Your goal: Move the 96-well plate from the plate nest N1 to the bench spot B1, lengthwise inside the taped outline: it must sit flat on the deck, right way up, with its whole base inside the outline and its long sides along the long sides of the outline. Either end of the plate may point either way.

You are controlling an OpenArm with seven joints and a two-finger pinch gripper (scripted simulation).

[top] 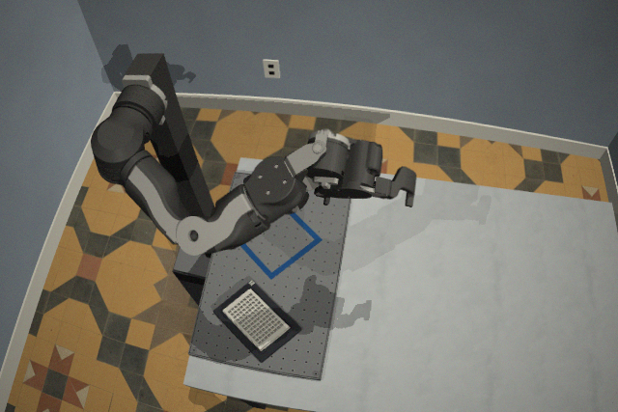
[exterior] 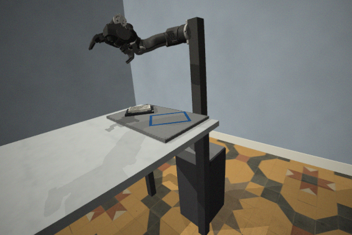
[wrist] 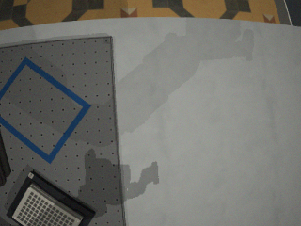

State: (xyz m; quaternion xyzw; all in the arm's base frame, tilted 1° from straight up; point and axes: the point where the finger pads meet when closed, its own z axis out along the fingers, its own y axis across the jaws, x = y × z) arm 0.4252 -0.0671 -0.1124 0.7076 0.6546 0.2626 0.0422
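Now: hand 200 mm past the white 96-well plate, 170 mm to the left of it and 290 mm above it. The rest, counted from my hand: black plate nest 200 mm behind, 170 mm to the right, 300 mm below.
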